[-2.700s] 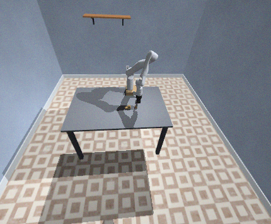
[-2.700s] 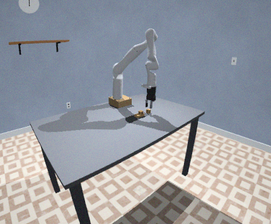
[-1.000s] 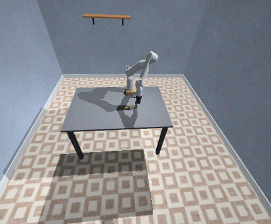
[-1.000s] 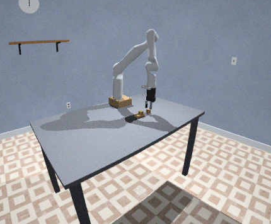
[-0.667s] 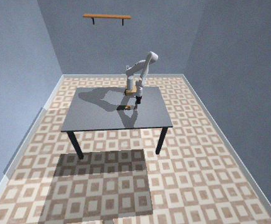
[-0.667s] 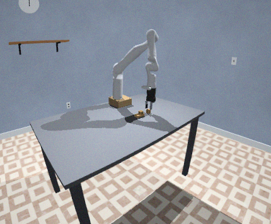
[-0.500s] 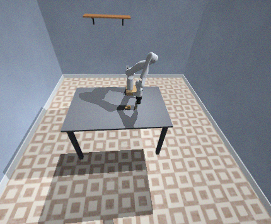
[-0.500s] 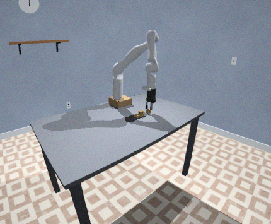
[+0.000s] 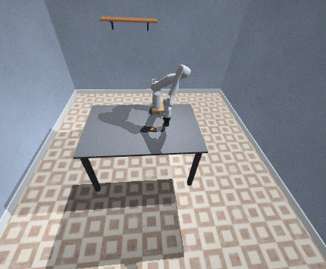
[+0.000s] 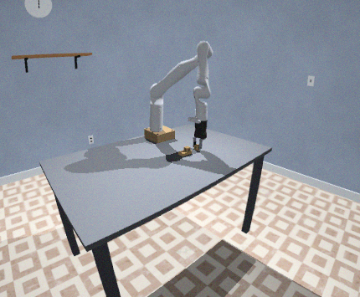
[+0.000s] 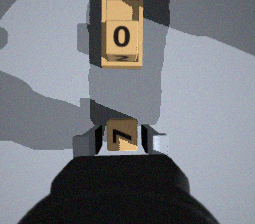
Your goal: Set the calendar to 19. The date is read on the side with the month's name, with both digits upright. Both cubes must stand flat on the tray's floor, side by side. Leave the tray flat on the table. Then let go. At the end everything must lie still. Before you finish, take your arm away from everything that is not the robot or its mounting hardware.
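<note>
The wooden tray lies 110 mm to the right of my hand, 20 mm below it and 10 mm ahead of it.
</note>
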